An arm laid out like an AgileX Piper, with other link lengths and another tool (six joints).
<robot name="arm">
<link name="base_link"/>
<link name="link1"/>
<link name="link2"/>
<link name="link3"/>
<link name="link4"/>
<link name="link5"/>
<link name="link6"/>
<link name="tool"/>
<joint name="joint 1" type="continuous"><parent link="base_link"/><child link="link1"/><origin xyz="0 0 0.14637"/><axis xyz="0 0 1"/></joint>
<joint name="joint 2" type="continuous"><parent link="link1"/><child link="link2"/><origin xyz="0 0 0"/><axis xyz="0 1 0"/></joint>
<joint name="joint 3" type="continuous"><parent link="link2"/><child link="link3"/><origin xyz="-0.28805 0 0.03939"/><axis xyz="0 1 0"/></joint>
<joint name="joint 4" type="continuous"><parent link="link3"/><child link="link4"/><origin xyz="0.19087 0 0.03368"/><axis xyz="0.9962 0 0.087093"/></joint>
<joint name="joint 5" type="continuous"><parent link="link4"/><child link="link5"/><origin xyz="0 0 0"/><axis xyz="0 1 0"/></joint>
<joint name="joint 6" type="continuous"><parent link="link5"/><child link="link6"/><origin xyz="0.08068 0 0.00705"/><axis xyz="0.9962 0 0.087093"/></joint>
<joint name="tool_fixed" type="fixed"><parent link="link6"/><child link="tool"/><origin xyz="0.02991 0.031 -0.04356" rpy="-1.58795 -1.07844 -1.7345"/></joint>
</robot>
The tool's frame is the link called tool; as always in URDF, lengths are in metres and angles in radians. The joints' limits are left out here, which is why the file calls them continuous.
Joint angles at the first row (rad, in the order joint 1, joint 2, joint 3, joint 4, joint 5, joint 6):
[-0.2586 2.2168 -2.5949 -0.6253 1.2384 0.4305]
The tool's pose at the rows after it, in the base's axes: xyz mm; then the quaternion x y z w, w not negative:
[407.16 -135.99 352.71 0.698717 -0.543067 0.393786 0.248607]
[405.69 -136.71 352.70 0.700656 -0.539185 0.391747 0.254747]
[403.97 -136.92 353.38 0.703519 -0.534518 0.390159 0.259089]
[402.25 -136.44 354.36 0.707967 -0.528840 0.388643 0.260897]
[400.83 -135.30 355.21 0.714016 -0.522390 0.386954 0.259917]
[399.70 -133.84 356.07 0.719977 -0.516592 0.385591 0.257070]
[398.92 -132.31 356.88 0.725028 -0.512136 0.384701 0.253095]
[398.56 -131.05 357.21 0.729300 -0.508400 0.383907 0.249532]
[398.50 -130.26 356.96 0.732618 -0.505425 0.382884 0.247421]
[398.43 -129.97 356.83 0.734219 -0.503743 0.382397 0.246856]
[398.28 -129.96 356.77 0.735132 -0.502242 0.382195 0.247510]
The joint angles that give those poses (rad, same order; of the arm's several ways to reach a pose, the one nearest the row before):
[-0.2586 2.2168 -2.5949 -0.6316 1.2432 0.4220]
[-0.2586 2.2161 -2.5949 -0.6371 1.2482 0.4094]
[-0.2586 2.2135 -2.5949 -0.6382 1.2525 0.3942]
[-0.2586 2.2098 -2.5949 -0.6327 1.2559 0.3760]
[-0.2586 2.2062 -2.5950 -0.6204 1.2582 0.3557]
[-0.2586 2.2026 -2.5950 -0.6055 1.2597 0.3377]
[-0.2586 2.1993 -2.5950 -0.5905 1.2604 0.3240]
[-0.2586 2.1975 -2.5950 -0.5776 1.2604 0.3130]
[-0.2586 2.1973 -2.5948 -0.5688 1.2603 0.3048]
[-0.2586 2.1973 -2.5949 -0.5652 1.2604 0.3002]
[-0.2585 2.1973 -2.5948 -0.5647 1.2603 0.2964]

